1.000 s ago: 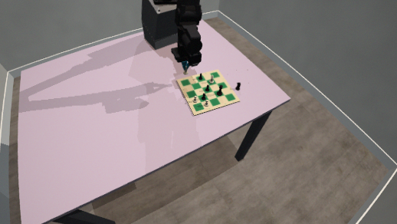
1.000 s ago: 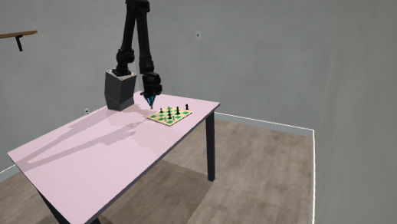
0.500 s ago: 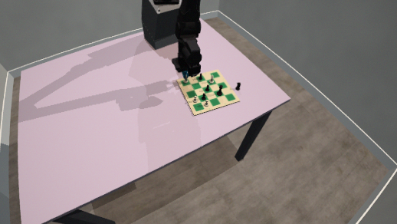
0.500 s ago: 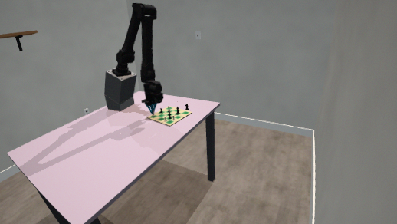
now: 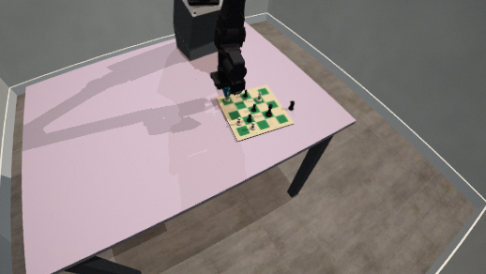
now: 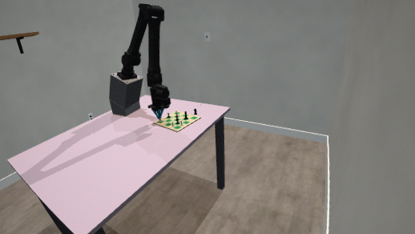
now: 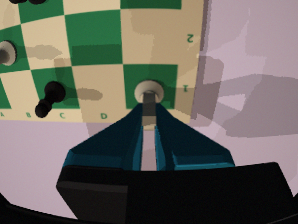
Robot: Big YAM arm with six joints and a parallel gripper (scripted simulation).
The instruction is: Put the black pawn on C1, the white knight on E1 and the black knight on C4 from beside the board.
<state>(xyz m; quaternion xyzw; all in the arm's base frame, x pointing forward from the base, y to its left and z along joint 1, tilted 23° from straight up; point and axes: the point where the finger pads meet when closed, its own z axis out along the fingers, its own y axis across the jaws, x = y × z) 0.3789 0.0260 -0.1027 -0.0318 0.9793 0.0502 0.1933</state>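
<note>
Right now my hand is 10 mm above the white knight. From my hand the other things lie so: black knight (100 mm ahead, 220 mm to the left, 20 mm below); chessboard (80 mm ahead, 80 mm to the left, 30 mm below).
</note>
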